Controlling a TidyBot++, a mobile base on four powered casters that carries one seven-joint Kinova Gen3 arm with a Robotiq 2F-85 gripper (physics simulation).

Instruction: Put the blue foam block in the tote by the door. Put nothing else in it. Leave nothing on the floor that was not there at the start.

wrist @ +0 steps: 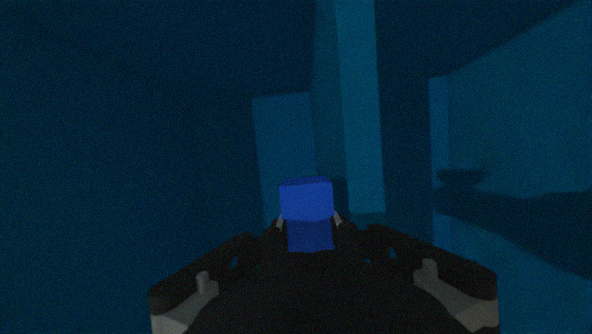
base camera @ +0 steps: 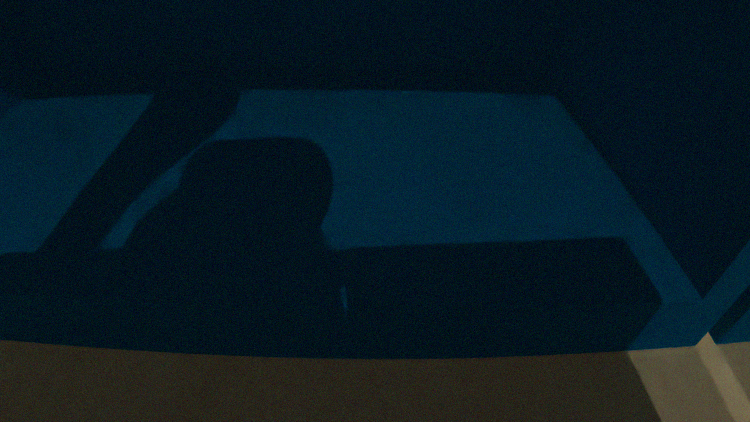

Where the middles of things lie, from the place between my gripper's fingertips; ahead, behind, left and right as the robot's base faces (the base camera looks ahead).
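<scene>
The blue foam block (wrist: 307, 204) is 10 mm to the left of my hand, and it is 10 mm ahead of my hand as well.
</scene>
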